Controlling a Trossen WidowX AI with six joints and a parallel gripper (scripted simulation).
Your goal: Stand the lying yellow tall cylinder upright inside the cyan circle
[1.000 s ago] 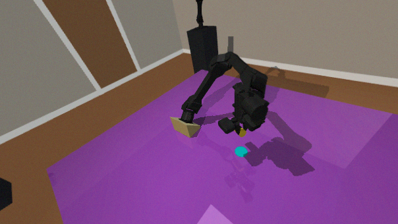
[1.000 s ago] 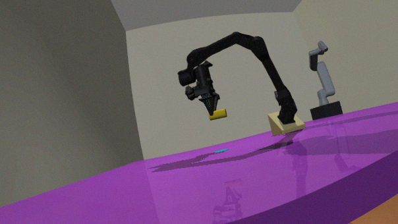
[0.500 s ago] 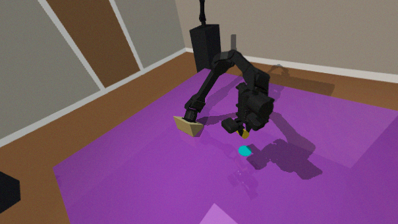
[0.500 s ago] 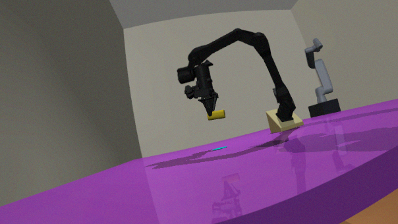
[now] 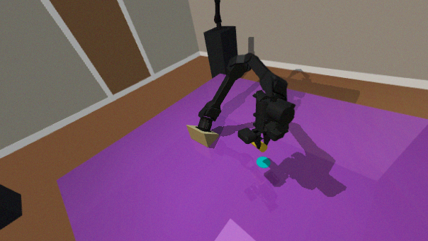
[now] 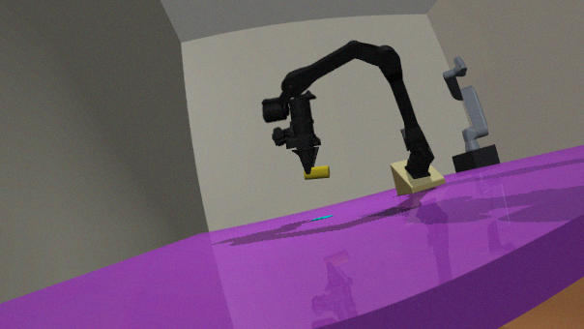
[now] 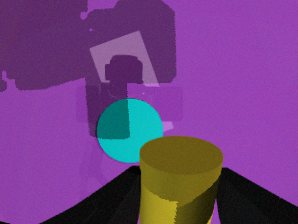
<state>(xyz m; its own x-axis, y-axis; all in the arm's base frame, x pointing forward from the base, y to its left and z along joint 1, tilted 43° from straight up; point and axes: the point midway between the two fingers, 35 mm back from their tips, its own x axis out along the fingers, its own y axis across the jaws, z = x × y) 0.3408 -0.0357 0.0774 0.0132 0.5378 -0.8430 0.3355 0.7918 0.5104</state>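
Now: gripper tip 120 mm above the cyan circle and 20 mm to the right of it. Round my gripper tip: yellow cylinder (20 mm behind, 10 mm to the left).
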